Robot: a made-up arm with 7 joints.
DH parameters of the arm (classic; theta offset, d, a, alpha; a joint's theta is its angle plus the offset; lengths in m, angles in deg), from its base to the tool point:
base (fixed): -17.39 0 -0.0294 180
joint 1: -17.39 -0.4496 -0.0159 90
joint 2: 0 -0.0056 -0.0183 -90
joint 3: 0 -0.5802 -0.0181 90
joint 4: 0 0.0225 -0.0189 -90
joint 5: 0 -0.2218 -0.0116 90
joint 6: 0 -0.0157 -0.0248 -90
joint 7: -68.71 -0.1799 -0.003 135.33
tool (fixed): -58.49 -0.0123 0 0
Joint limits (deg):
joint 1: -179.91..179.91
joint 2: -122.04..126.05
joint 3: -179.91..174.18
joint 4: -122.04..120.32
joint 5: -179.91..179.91
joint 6: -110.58..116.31
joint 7: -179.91..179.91
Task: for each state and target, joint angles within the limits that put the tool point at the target. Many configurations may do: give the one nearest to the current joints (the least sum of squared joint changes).
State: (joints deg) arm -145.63 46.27 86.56 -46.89 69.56 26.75 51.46
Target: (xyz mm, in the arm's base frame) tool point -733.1 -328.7 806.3
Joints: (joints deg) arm -179.91 64.20 90.84 -49.87 70.56 15.28 52.46
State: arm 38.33 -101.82 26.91 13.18 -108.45 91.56 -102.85
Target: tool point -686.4 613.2 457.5
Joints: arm 33.20 -93.15 28.63 14.95 -109.77 78.18 -103.56
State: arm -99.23 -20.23 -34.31 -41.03 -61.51 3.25 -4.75
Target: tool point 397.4 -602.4 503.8
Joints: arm -106.73 -54.24 -29.47 -84.00 -55.89 -6.19 -5.20
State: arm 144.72 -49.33 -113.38 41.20 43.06 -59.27 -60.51
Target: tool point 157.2 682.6 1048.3
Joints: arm 113.36 -41.10 -118.59 27.39 41.47 -67.28 -60.57
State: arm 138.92 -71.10 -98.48 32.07 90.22 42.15 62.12
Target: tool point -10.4 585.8 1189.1
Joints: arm 95.73 -41.59 -93.03 5.88 96.47 55.54 61.28
